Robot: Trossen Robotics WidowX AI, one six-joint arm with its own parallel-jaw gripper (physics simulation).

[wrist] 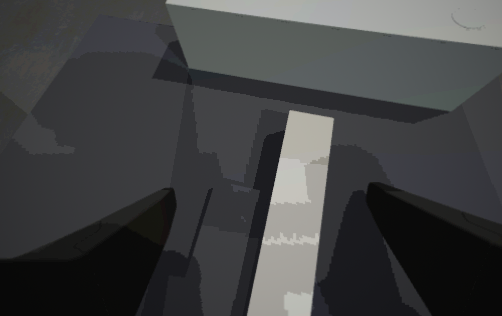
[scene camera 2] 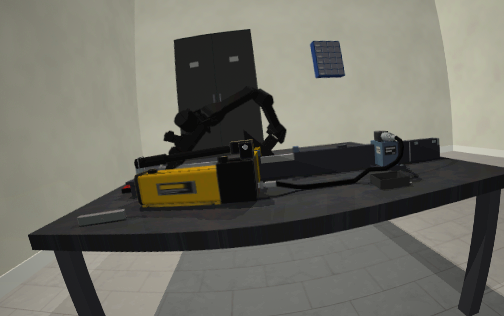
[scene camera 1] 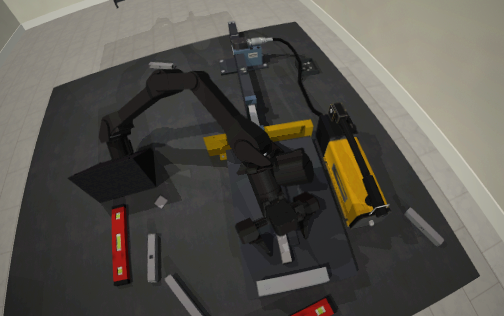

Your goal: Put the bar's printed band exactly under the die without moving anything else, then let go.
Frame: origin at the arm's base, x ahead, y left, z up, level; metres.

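Seen in the pictures: gripper, fingertip midpoint: (wrist: 270, 194) (scene camera 1: 288, 247); arm's base, origin of the base link: (scene camera 2: 265, 147) (scene camera 1: 122, 157).
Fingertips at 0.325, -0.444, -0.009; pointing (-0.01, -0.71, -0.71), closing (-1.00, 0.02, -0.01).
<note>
Offsets run from my fingertips to a thing's top centre, as dx, dy, dz. "*": to the spot under its first point.
The pale, narrow bar @(* -0.014, -0.011, +0.016) (scene camera 1: 285, 252) (wrist: 297, 220) lies lengthwise on the dark plate, its near end a short gap from a thick pale block. Lighter patches cross its top; I cannot tell which is the printed band. My gripper (scene camera 1: 287, 244) (wrist: 270, 194) is open and empty, with one finger on each side of the bar and apart from it. The fingertips are hidden in scene camera 2's view. A blue housing @(* +0.223, +0.704, +0.003) (scene camera 1: 248, 56) (scene camera 2: 386, 152) with a cable stands at the rail's far end; I cannot tell whether the die is there. The arm hides the bar's middle.
The thick pale block @(* -0.031, -0.077, +0.036) (scene camera 1: 293, 281) (wrist: 320, 60) lies across the bar's near end. A yellow crosspiece @(* +0.172, +0.293, +0.002) (scene camera 1: 290, 131) stands behind the gripper. A yellow unit @(* +0.230, +0.076, +0.030) (scene camera 1: 352, 175) (scene camera 2: 180, 187) stands to the right. A red level @(-0.406, +0.206, -0.041) (scene camera 1: 119, 245) and a grey bar @(-0.323, +0.129, -0.034) (scene camera 1: 153, 257) lie left.
</note>
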